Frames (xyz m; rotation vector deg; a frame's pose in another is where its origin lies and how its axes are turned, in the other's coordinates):
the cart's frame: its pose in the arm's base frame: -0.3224 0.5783 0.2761 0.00 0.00 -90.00
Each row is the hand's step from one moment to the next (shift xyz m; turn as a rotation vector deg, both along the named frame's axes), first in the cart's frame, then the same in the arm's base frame.
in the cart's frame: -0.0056 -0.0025 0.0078 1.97 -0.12 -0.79
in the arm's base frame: -0.0025 0.0056 0.0078 -0.12 -1.97 -0.79
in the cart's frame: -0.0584 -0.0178 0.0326 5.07 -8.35 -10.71
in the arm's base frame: -0.0178 0.0584 0.0326 -8.35 -5.07 -10.71
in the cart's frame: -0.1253 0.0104 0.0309 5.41 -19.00 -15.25
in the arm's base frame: 0.0104 0.1253 0.0309 -19.00 -5.41 -15.25
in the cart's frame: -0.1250 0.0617 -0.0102 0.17 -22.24 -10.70
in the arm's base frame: 0.0617 0.1250 -0.0102 -22.24 -0.17 -10.70
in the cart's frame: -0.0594 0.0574 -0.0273 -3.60 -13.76 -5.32
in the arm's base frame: 0.0574 0.0594 -0.0273 -13.76 3.60 -5.32
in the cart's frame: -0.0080 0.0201 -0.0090 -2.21 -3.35 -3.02
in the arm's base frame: 0.0201 0.0080 -0.0090 -3.35 2.21 -3.02
